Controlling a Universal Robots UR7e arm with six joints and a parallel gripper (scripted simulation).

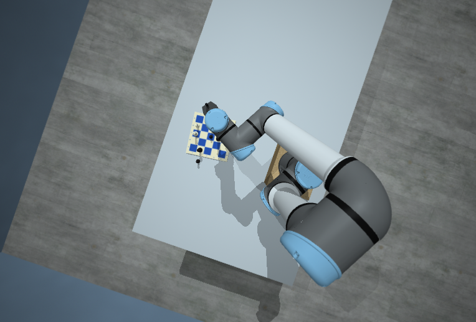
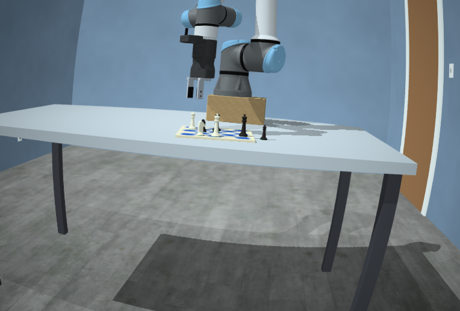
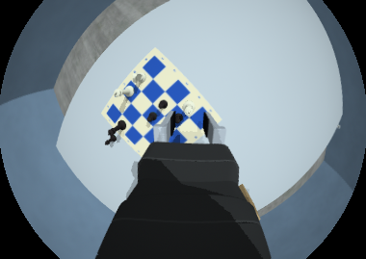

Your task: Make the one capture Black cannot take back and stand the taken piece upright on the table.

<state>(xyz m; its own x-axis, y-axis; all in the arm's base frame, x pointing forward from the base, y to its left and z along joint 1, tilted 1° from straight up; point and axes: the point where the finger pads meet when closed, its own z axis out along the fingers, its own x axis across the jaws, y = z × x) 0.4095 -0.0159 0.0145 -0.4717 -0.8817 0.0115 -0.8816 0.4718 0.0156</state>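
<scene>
My gripper is now 90 mm above the white pawn-like piece. Also, from my hand: tall black piece 170 mm to the left, 80 mm below, 40 mm ahead.
</scene>
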